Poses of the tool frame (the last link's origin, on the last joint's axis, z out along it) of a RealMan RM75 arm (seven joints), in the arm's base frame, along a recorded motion.
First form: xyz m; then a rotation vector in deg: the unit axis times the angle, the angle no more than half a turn.
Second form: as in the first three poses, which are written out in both.
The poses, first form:
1: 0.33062 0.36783 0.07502 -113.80 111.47 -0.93
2: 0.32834 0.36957 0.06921 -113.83 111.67 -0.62
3: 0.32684 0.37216 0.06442 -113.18 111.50 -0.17
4: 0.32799 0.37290 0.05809 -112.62 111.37 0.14
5: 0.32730 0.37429 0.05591 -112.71 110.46 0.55
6: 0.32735 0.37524 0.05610 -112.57 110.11 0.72
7: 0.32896 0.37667 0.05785 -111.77 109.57 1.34
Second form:
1: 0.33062 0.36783 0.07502 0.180 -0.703 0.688 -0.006
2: 0.32834 0.36957 0.06921 0.178 -0.702 0.689 -0.004
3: 0.32684 0.37216 0.06442 0.183 -0.700 0.690 -0.001
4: 0.32799 0.37290 0.05809 0.187 -0.698 0.691 0.001
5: 0.32730 0.37429 0.05591 0.192 -0.701 0.687 0.003
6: 0.32735 0.37524 0.05610 0.195 -0.701 0.686 0.004
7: 0.32896 0.37667 0.05785 0.203 -0.699 0.685 0.008
